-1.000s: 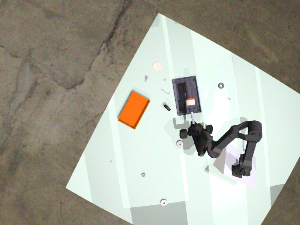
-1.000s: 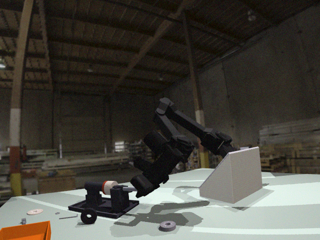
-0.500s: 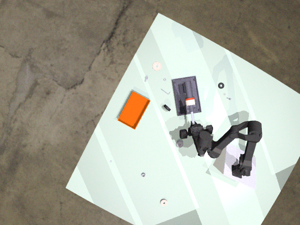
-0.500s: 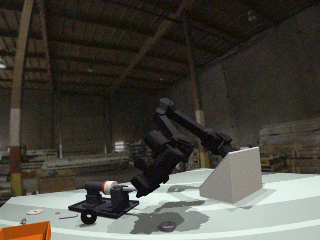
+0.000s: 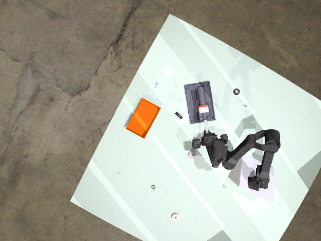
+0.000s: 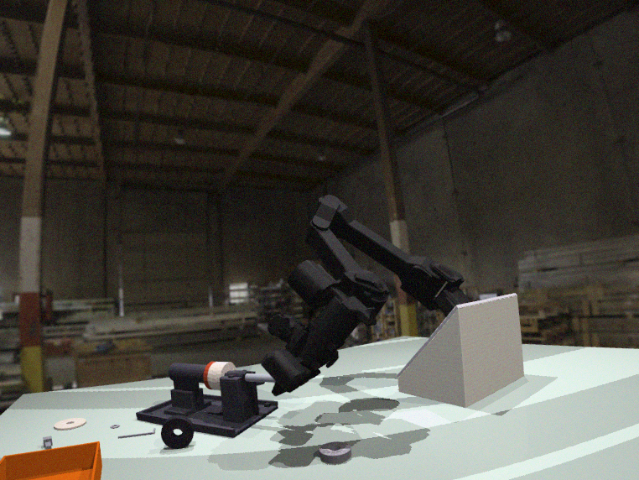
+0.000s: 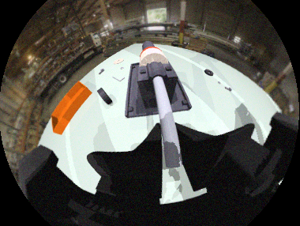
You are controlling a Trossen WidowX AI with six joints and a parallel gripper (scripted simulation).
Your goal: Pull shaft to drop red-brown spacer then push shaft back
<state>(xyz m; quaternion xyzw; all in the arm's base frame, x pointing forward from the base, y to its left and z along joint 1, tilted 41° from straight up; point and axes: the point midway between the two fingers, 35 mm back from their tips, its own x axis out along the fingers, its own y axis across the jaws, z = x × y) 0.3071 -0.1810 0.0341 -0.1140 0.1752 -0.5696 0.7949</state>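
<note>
The grey shaft is 2 cm ahead of my gripper tip, 4 cm to the right of it and 2 cm above it. Also, from my gripper tip: cream spacer (5 cm ahead, 9 cm to the right, 2 cm above); black ring (17 cm ahead, 2 cm to the right, 3 cm below); red-brown spacer (6 cm ahead, 11 cm to the right, 2 cm above).
</note>
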